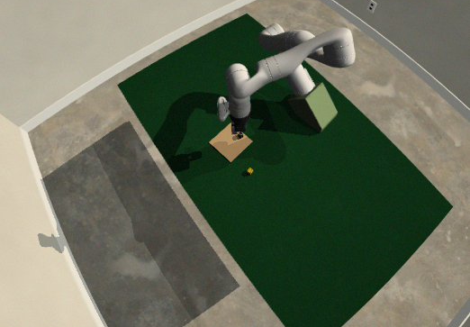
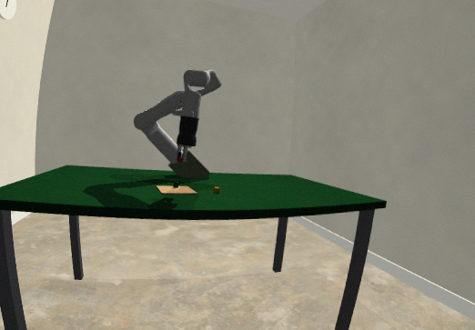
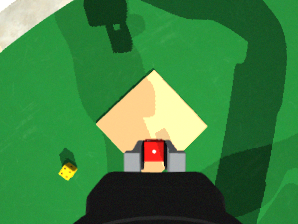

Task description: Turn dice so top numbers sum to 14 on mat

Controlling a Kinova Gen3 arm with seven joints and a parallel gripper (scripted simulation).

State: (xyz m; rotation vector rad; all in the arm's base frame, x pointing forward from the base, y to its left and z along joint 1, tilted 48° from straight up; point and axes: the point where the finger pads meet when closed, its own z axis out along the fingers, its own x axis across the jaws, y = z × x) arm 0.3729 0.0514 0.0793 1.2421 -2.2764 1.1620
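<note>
My hand is 4 cm past the black die, 1 cm to the left of it and 12 cm above it. The rest, counted from my hand: yellow die (3 cm ahead, 15 cm to the left, 13 cm below); tan mat (1 cm ahead, 2 cm to the right, 13 cm below); red die (1 cm below).
</note>
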